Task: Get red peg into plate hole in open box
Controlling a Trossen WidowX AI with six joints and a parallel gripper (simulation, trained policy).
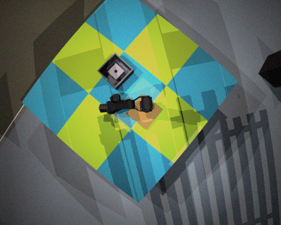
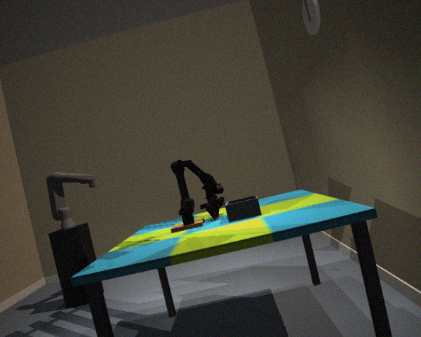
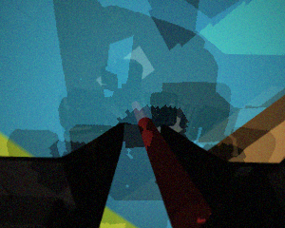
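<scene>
Now: the plate 170 mm ahead of my gripper tip, 180 mm to the right of it and 40 mm above it. From my gripper tip the other things lie so: grey box 170 mm ahead, 180 mm to the right, 20 mm above; then red peg 30 mm above.
</scene>
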